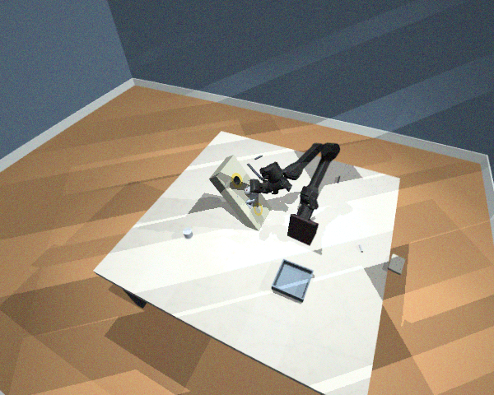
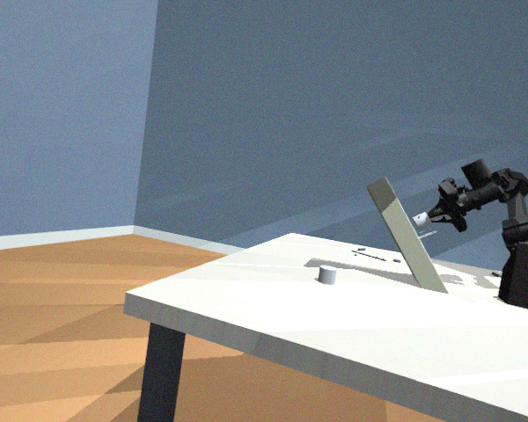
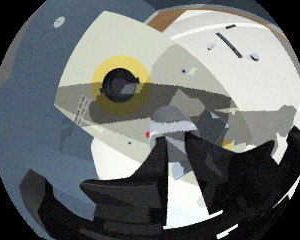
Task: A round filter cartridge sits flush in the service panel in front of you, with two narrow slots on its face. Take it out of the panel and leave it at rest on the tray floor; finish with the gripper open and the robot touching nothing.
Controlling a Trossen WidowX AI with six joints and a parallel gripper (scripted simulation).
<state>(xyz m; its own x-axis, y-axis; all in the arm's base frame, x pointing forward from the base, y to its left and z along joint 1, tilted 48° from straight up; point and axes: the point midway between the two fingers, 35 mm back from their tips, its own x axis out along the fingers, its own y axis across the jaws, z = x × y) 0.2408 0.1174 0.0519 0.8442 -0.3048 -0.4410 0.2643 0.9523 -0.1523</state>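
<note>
My gripper tip is 10 mm short of the round pale grey filter cartridge and 10 mm above it. From my gripper tip the other things lie so: service panel 50 mm ahead, 10 mm to the left, 50 mm below; blue-grey tray 370 mm behind, 230 mm to the left, 190 mm below.
</note>
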